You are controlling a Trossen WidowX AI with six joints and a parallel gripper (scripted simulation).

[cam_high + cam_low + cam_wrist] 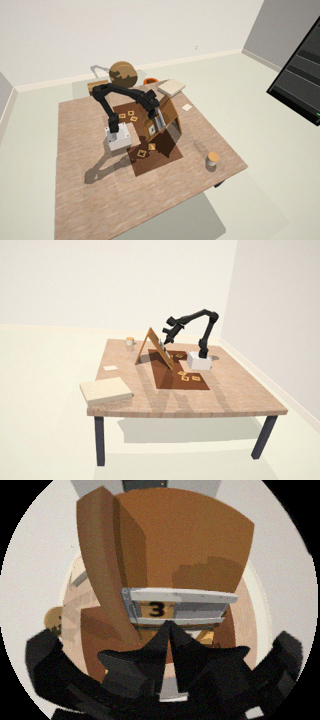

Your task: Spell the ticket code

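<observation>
Right now my gripper tip is 2 cm to the right of the tile marked 3, 2 cm short of it and 2 cm above it. From my gripper tip the other things lie so: dark mat: 17 cm below, 14 cm behind; blank-faced tile: 18 cm to the right, 17 cm below, 7 cm behind; pale ticket: 10 cm below, 6 cm to the right, 4 cm behind.
</observation>
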